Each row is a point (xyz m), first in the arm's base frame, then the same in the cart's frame.
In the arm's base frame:
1: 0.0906 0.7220 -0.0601
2: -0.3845 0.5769 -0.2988
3: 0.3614 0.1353 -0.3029
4: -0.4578 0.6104 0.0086
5: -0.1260 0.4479 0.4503
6: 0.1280 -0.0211 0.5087
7: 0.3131 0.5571 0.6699
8: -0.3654 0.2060 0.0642
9: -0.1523 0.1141 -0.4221
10: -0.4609 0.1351 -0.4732
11: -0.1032 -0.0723 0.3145
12: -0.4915 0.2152 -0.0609
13: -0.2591 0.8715 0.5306
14: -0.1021 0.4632 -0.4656
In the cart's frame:
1: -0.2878 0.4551 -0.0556
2: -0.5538 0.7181 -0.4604
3: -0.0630 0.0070 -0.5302
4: -0.7823 0.6396 -0.2540
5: -0.8139 0.1429 0.0358
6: -0.7513 -0.3518 -0.1624
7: -0.5729 -0.1173 0.3924
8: -0.8307 0.2787 -0.4604
9: -0.4015 0.3232 -0.7832
10: -0.6094 0.5275 -0.8986
11: -0.8312 -0.1741 -0.3987
12: -0.8550 0.4106 -0.5772
13: -0.8721 0.4766 0.3339
14: -0.2604 0.5627 -0.5618

